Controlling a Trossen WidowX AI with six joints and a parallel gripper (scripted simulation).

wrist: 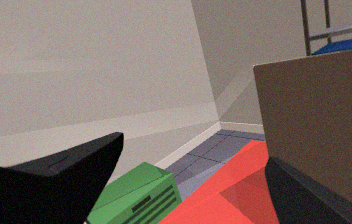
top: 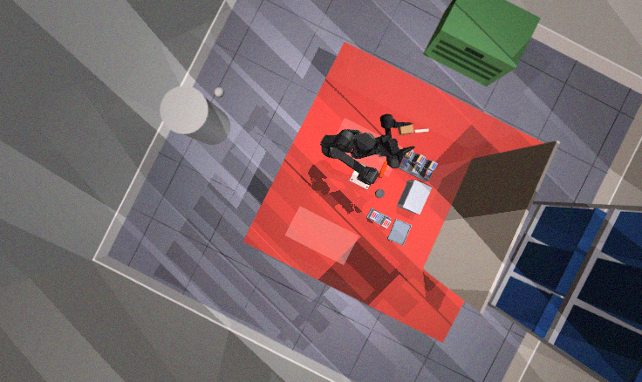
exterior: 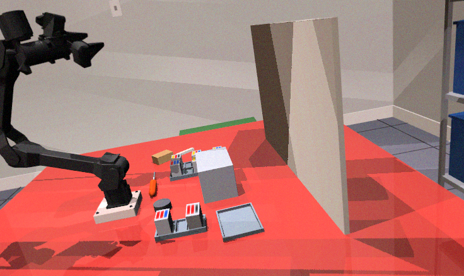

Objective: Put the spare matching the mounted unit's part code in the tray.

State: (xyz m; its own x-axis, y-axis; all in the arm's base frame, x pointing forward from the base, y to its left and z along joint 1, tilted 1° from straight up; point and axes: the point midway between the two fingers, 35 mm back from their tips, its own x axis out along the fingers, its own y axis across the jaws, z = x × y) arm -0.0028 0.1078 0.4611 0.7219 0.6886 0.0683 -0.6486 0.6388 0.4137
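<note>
Right now my gripper tip is 44 cm above the mounted unit, 27 cm short of it and 10 cm to the left of it. Round my gripper tip: tall beige panel: 52 cm ahead, 26 cm below, 10 cm to the right; holder: 48 cm below, 31 cm to the right, 17 cm ahead; tan block: 47 cm below, 21 cm to the left, 7 cm ahead.
</note>
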